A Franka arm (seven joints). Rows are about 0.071 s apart.
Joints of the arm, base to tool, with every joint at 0 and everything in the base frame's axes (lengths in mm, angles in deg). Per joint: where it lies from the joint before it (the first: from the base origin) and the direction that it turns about. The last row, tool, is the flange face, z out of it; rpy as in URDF.
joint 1: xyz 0 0 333 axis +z
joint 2: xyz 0 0 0 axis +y
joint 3: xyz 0 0 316 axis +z
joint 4: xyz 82.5 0 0 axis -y
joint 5: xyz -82.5 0 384 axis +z
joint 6: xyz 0 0 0 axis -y
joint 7: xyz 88 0 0 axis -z
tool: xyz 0 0 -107 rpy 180 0 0
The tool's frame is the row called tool.
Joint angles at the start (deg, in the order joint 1, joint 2, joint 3, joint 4, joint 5, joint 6, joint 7):
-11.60 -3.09 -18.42 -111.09 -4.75 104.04 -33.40
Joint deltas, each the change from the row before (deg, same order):
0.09 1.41 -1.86 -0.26 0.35 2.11 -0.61
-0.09 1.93 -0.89 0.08 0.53 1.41 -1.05
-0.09 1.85 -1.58 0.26 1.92 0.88 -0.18
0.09 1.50 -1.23 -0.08 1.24 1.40 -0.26
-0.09 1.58 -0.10 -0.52 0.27 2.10 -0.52
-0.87 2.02 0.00 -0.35 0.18 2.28 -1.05
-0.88 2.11 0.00 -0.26 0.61 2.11 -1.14
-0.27 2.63 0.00 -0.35 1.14 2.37 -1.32
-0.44 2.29 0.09 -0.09 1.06 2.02 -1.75
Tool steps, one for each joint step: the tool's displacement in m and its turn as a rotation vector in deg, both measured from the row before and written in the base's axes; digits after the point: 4 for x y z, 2 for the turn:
-0.0016 -0.0162 -0.0119 -0.20 -0.40 -1.14
0.0027 -0.0097 -0.0146 0.15 0.37 -0.03
-0.0013 -0.0134 -0.0133 1.22 -0.13 -2.17
-0.0003 -0.0097 -0.0120 0.45 -0.27 -1.32
0.0039 -0.0032 -0.0156 -0.36 0.11 0.28
0.0007 -0.0094 -0.0181 -0.48 0.31 0.19
0.0002 -0.0091 -0.0187 -0.11 0.25 0.06
0.0037 -0.0038 -0.0241 0.25 0.34 0.56
0.0023 -0.0046 -0.0197 0.21 0.13 0.91

